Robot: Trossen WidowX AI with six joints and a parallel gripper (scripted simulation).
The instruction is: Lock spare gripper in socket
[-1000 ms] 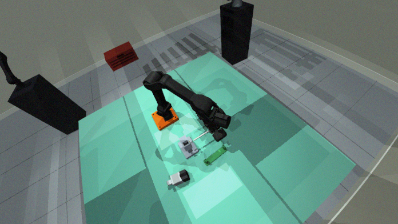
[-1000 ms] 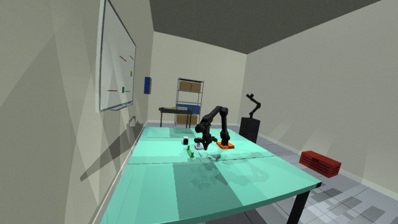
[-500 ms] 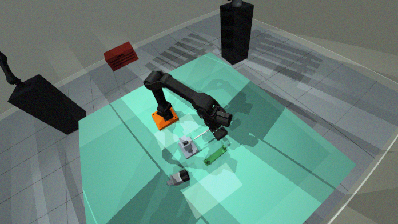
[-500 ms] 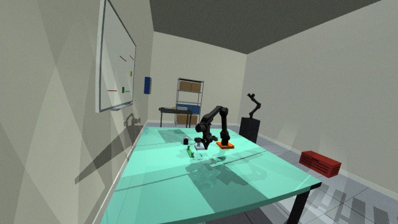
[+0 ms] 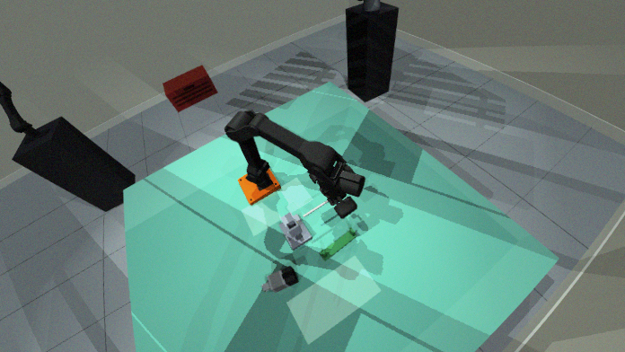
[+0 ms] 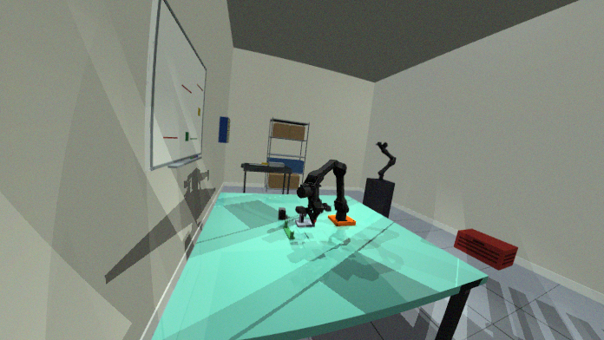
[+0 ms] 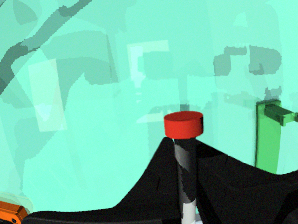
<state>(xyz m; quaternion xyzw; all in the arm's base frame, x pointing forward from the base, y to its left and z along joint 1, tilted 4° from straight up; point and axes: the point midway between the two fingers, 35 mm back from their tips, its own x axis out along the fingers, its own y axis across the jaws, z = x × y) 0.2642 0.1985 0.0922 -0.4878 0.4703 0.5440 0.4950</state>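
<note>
Now: gripper tip 120 mm short of the green bracket strip, 60 mm to the left of it and 60 mm above it. From my gripper tip the other things lie so: mount socket 170 mm to the right, 30 mm below; spare gripper 130 mm ahead, 290 mm to the right, 50 mm below.
</note>
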